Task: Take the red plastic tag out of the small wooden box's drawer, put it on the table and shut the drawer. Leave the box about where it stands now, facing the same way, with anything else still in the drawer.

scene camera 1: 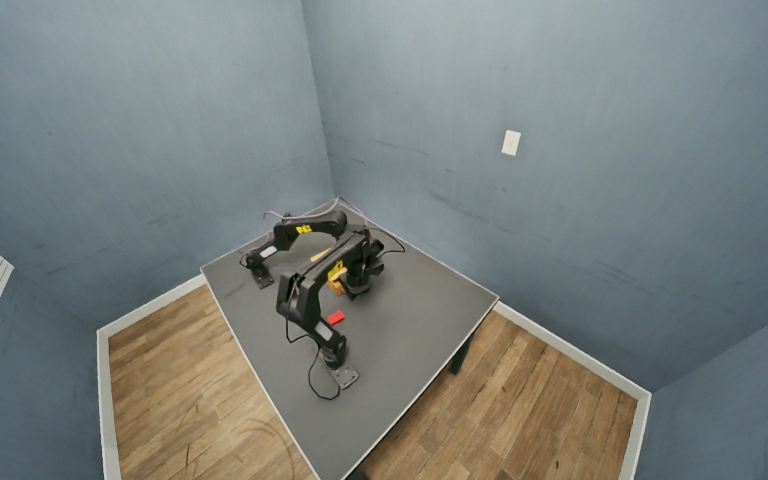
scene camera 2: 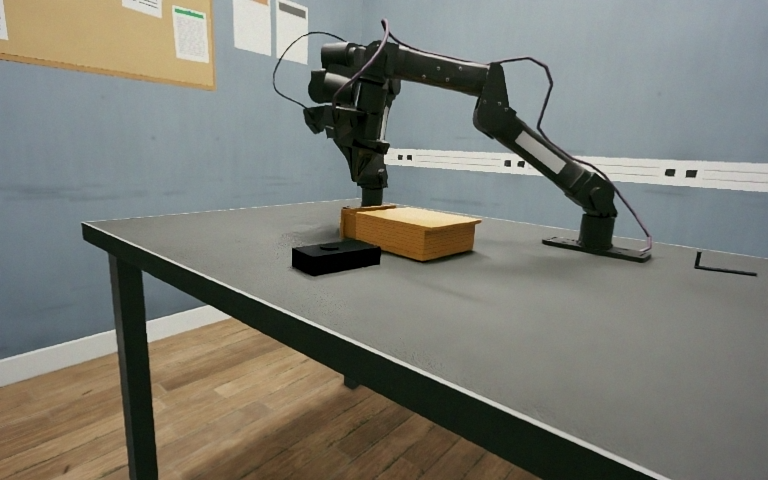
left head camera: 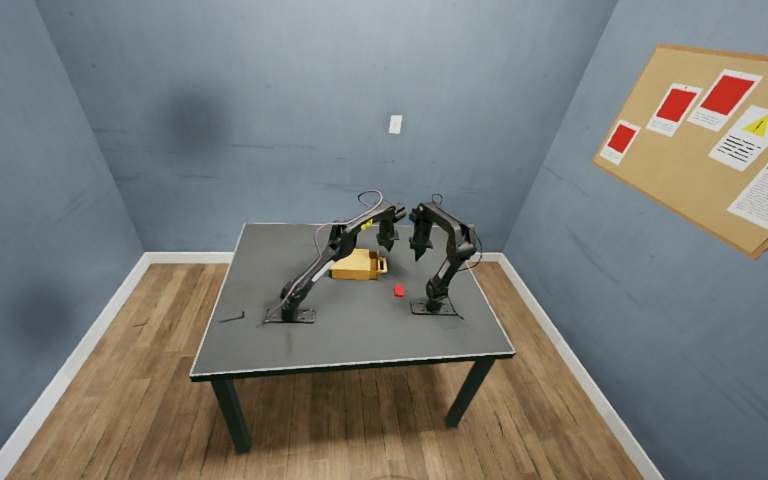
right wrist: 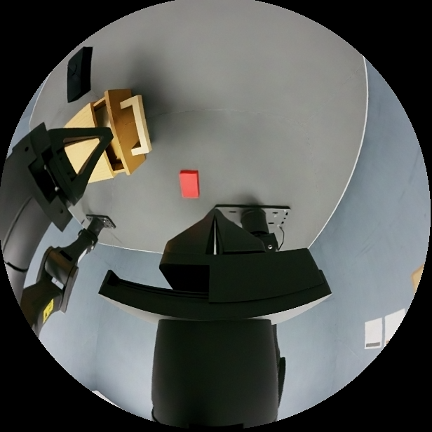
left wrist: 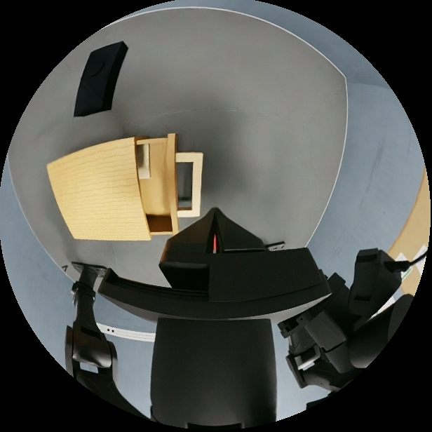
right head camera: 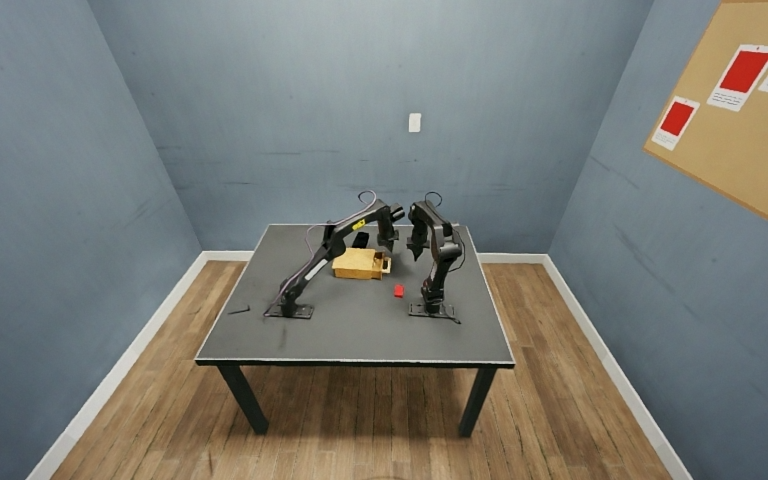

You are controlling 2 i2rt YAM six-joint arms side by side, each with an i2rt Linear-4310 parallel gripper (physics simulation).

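Seen in the pictures: left gripper, fingertip midpoint: (scene camera 2: 354,181) (left head camera: 389,251) (right head camera: 391,251); right gripper, fingertip midpoint: (scene camera 1: 352,300) (left head camera: 415,261) (right head camera: 415,261); left arm's base, origin of the base link: (scene camera 1: 261,274) (scene camera 2: 593,250) (left head camera: 290,315) (right head camera: 289,311); right arm's base, origin of the base link: (scene camera 1: 335,362) (left head camera: 433,308) (right head camera: 431,311).
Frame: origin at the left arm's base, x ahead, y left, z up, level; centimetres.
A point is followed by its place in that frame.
The red tag (left head camera: 398,290) {y -46.5, x 15.1, z 1.4 cm} (right head camera: 399,290) {y -46.8, x 15.4, z 1.4 cm} (scene camera 1: 335,318) {y -47.0, x 15.2, z 1.4 cm} (right wrist: 189,184) lies flat on the table, in front of the box's handle side. The wooden box (left head camera: 353,264) {y -25.2, x 26.0, z 6.5 cm} (right head camera: 356,263) {y -25.2, x 26.4, z 6.5 cm} (scene camera 2: 424,237) {y -15.6, x 38.0, z 4.6 cm} (left wrist: 100,190) has its drawer (left wrist: 173,185) (right wrist: 125,135) partly out, with a pale handle (left wrist: 197,185) (right wrist: 142,125). A pale block (left wrist: 144,162) lies inside the drawer. My left gripper (left head camera: 389,249) {y -42.0, x 30.6, z 11.7 cm} (right head camera: 390,249) {y -42.0, x 30.6, z 11.7 cm} (left wrist: 214,212) is shut and empty, above the table near the handle. My right gripper (left head camera: 417,258) {y -53.2, x 21.2, z 14.6 cm} (right head camera: 416,259) {y -53.2, x 21.2, z 14.6 cm} (right wrist: 214,213) is shut and empty, farther right above the table.
A black block (right head camera: 360,240) {y -23.5, x 49.3, z 3.0 cm} (scene camera 2: 336,260) {y -20.5, x 53.2, z 1.9 cm} (left wrist: 100,80) (right wrist: 80,74) lies behind the box. A thin hex key (left head camera: 232,318) {y 21.4, x -2.4, z 0.7 cm} (right head camera: 240,309) {y 20.6, x -2.0, z 0.7 cm} (scene camera 2: 727,272) {y 22.0, x -2.3, z 0.1 cm} lies near the left arm's base. The two grippers hang close to each other.
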